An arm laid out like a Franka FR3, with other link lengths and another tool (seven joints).
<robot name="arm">
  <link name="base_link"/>
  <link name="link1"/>
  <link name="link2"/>
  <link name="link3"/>
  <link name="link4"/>
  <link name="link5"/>
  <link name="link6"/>
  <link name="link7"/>
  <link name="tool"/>
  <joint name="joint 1" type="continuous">
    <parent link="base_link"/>
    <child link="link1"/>
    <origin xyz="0 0 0.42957" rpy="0 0 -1.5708"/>
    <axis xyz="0 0 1"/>
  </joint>
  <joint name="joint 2" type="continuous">
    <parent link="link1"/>
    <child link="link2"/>
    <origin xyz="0 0 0" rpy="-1.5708 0 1.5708"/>
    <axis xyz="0 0 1"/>
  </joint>
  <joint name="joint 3" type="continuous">
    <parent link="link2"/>
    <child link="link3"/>
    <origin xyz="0 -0.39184 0" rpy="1.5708 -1.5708 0"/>
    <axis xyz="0 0 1"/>
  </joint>
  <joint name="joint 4" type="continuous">
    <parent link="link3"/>
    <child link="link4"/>
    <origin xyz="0 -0.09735 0" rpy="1.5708 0 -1.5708"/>
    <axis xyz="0 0 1"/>
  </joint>
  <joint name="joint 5" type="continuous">
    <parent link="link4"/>
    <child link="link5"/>
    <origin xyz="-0.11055 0.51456 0" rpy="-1.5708 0 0"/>
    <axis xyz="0 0 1"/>
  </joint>
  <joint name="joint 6" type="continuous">
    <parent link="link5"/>
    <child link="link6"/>
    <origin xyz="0 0 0" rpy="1.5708 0 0"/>
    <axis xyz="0 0 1"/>
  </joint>
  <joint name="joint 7" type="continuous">
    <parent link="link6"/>
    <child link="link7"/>
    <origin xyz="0.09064 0 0" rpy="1.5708 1.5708 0"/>
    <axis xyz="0 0 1"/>
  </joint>
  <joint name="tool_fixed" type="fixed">
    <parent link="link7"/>
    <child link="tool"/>
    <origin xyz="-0.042 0.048 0.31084" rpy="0 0.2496 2.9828"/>
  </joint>
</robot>
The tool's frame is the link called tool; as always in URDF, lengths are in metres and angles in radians. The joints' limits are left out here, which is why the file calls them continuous.
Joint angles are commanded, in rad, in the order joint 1, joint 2, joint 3, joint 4, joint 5, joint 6, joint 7. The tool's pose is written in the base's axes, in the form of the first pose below.
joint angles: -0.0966, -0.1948, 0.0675, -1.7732, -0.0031, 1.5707, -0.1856
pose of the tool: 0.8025, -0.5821, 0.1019, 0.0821, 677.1, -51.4, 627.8
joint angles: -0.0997, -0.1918, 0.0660, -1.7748, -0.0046, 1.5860, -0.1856
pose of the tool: 0.8006, -0.5842, 0.1064, 0.0797, 681.8, -55.2, 626.9
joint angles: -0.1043, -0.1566, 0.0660, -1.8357, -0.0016, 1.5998, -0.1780
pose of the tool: 0.8008, -0.5860, 0.0707, 0.1010, 677.1, -58.5, 564.9
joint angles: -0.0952, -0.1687, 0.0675, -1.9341, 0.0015, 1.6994, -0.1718
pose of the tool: 0.8016, -0.5852, 0.0759, 0.0965, 679.5, -51.2, 521.5
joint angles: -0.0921, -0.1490, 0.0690, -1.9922, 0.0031, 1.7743, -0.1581
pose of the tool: 0.7990, -0.5889, 0.0738, 0.0970, 685.4, -48.9, 479.5
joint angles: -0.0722, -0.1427, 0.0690, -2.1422, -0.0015, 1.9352, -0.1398
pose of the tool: 0.7995, -0.5876, 0.0774, 0.0976, 678.2, -38.2, 398.6
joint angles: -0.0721, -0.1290, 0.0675, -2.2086, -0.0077, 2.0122, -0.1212
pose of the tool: 0.7944, -0.5939, 0.0770, 0.1012, 671.4, -41.7, 357.2
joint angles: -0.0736, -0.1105, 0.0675, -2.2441, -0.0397, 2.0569, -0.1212
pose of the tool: 0.7981, -0.5861, 0.0817, 0.1136, 667.4, -49.2, 329.3
